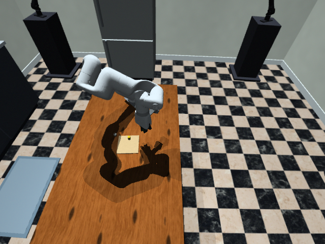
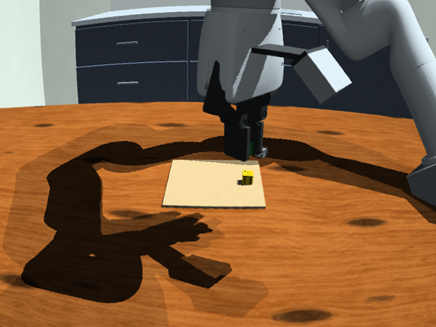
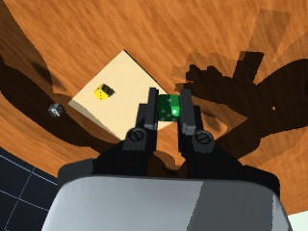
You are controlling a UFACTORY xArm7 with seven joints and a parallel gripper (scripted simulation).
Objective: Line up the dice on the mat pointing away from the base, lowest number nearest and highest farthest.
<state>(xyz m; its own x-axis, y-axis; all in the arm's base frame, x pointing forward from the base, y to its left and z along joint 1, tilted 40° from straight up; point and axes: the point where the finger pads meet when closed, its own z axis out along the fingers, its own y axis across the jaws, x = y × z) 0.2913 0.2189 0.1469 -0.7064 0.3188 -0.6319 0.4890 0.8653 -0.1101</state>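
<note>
My gripper is now 50 mm short of the tan mat, 110 mm to the left of it and 120 mm above it. The rest, counted from my hand: yellow die (110 mm to the right, 110 mm below); white die (20 mm behind, 210 mm to the right, 110 mm below); green die (10 mm below).
</note>
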